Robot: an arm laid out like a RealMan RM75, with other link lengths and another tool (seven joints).
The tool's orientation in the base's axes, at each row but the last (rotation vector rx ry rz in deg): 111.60, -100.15, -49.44; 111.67, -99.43, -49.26; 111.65, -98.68, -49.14; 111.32, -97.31, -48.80; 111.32, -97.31, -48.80; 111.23, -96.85, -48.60; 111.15, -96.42, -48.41; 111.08, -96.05, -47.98
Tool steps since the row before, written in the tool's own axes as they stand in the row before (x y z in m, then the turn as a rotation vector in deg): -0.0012, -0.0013, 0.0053, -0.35, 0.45, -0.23; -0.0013, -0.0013, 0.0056, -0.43, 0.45, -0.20; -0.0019, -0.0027, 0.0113, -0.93, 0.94, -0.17; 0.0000, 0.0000, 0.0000, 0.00, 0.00, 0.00; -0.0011, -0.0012, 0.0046, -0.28, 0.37, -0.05; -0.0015, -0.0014, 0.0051, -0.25, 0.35, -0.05; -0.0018, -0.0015, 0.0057, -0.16, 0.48, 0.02; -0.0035, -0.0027, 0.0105, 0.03, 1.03, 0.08
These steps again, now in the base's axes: -0.0026, 0.0020, -0.0045, -0.20, 0.25, 0.53; -0.0028, 0.0021, -0.0047, -0.22, 0.33, 0.52; -0.0057, 0.0034, -0.0097, -0.63, 0.75, 0.91; 0.0000, 0.0000, 0.0000, 0.00, 0.00, 0.00; -0.0024, 0.0016, -0.0039, -0.25, 0.21, 0.33; -0.0026, 0.0021, -0.0044, -0.24, 0.18, 0.31; -0.0030, 0.0024, -0.0048, -0.37, 0.08, 0.34; -0.0056, 0.0045, -0.0088, -0.79, -0.20, 0.64
